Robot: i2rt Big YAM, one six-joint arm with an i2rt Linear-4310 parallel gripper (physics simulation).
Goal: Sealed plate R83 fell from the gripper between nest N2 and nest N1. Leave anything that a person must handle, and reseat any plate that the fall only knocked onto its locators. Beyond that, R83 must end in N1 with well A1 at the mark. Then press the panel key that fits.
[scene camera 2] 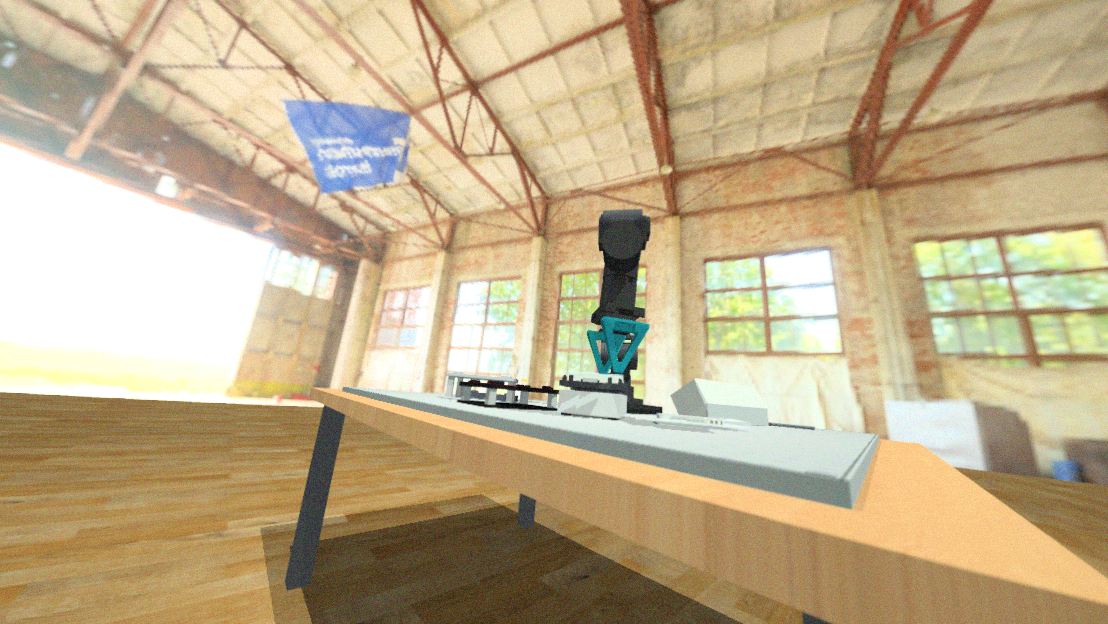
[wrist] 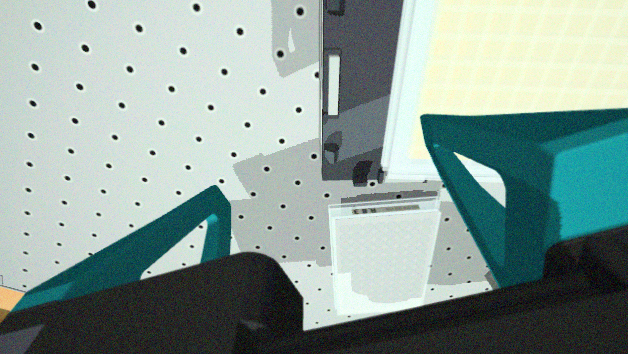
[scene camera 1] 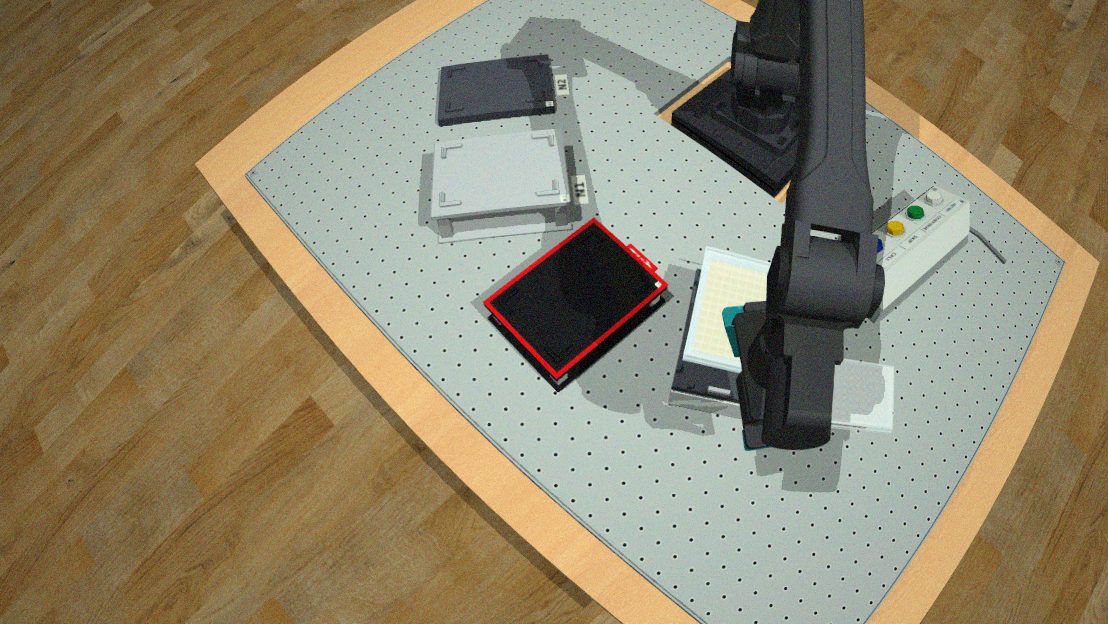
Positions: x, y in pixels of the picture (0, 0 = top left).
Labels:
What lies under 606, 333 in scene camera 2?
The gripper.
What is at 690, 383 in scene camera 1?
A dark station.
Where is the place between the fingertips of the gripper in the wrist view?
316, 164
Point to a dark station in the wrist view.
At 357, 53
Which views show the R83 plate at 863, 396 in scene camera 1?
Scene camera 2, the wrist view and scene camera 1: all of them.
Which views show the gripper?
Scene camera 2, the wrist view and scene camera 1: all of them.

